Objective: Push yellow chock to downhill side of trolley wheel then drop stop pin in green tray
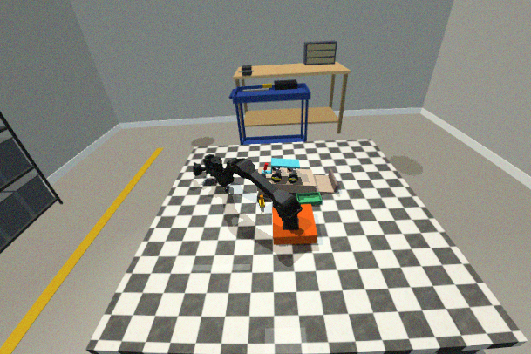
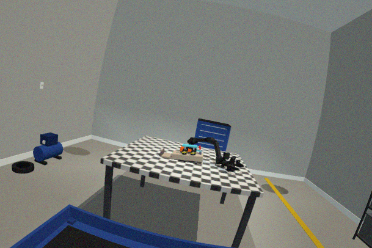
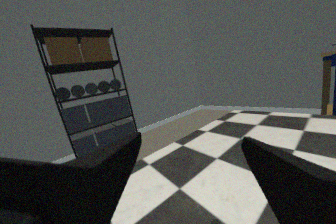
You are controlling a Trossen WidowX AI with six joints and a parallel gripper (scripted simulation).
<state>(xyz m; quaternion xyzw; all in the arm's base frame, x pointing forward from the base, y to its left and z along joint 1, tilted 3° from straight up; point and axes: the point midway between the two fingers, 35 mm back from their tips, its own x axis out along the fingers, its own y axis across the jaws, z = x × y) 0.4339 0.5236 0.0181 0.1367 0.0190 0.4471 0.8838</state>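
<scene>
Now: the yellow chock 400 mm to the right of my gripper tip, 270 mm behind it and 60 mm below it. The rest, counted from my gripper tip: tan ramp (520 mm to the right, 130 mm behind, 30 mm below); then cyan trolley (510 mm to the right, 130 mm behind, 30 mm above); then red-headed stop pin (410 mm to the right, 160 mm behind, 50 mm above).
</scene>
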